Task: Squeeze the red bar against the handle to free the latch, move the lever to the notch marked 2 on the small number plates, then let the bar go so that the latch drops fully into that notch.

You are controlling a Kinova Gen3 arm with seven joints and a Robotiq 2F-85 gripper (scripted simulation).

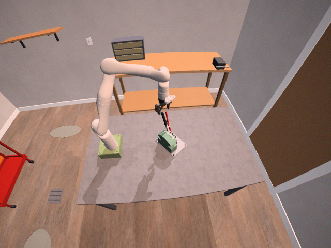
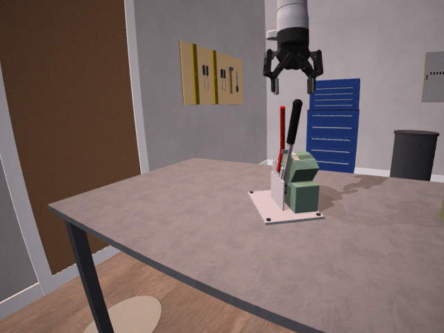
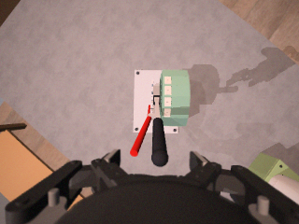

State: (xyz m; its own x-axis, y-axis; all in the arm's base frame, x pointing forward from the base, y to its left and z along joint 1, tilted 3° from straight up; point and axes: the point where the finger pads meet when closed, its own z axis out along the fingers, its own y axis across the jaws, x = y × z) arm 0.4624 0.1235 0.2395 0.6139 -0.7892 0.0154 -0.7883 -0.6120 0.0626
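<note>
The red bar lies 160 mm below my hand, 40 mm ahead of it and 30 mm to the right of it. Also, from my hand: green lever unit (260 mm below, 80 mm to the right, 50 mm ahead).
</note>
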